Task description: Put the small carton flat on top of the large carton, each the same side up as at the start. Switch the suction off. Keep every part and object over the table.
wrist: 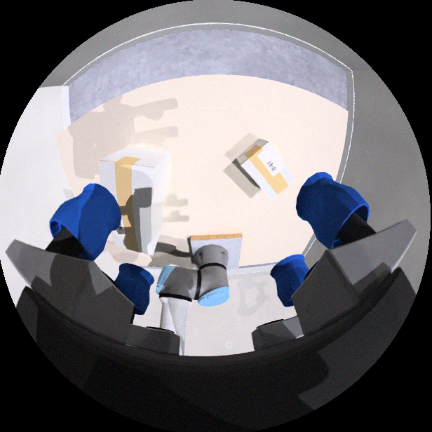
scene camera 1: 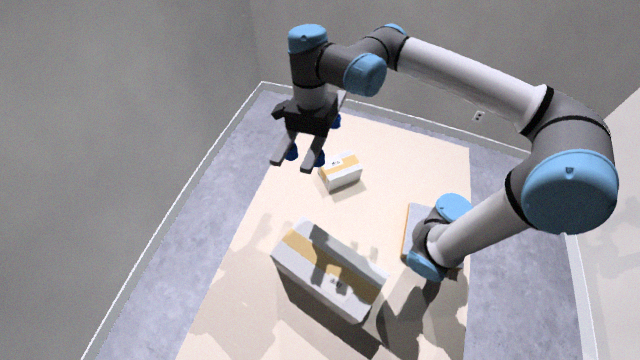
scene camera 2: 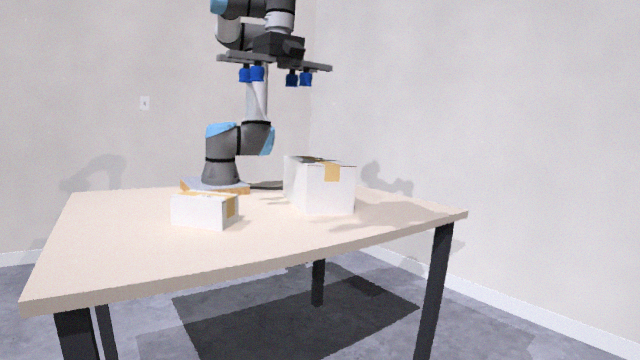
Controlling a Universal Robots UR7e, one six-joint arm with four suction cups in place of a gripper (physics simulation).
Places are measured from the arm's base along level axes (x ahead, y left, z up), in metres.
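Pixels of known places: hand, its tool point: (scene camera 2: 275,83); arm's base, origin of its link: (scene camera 2: 220,181).
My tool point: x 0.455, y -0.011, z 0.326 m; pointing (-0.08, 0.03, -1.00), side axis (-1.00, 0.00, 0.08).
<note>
Ahead of a thing's pixels: the offset from my tool point to its top centre. Level surfaces: height alone.
The small carton @[dx -0.055, dy -0.166, dz -0.293 m] (scene camera 1: 342,170) (scene camera 2: 197,211) (wrist: 268,169) is white with yellow tape and a printed label on its upper face. It lies flat on the table @[dz -0.368 m] (scene camera 1: 400,155) (scene camera 2: 125,260) (wrist: 210,125), apart from the large carton. The large carton @[dx -0.133, dy +0.241, dz -0.215 m] (scene camera 1: 325,270) (scene camera 2: 325,196) (wrist: 156,181) is white with yellow tape along its top and a label there, and rests on the table; arm shadows fall across its top. My gripper (scene camera 1: 312,139) (scene camera 2: 275,76) (wrist: 211,247), with four blue suction cups, hangs high above the table with its cups facing down. It touches neither carton and holds nothing.
The arm's base stands on a grey plate with an orange edge (scene camera 1: 405,230) (scene camera 2: 242,191) (wrist: 216,236) on the table. In scene camera 2 it is behind the small carton and left of the large carton. Walls (scene camera 1: 125,100) (scene camera 2: 475,100) stand beyond the table.
</note>
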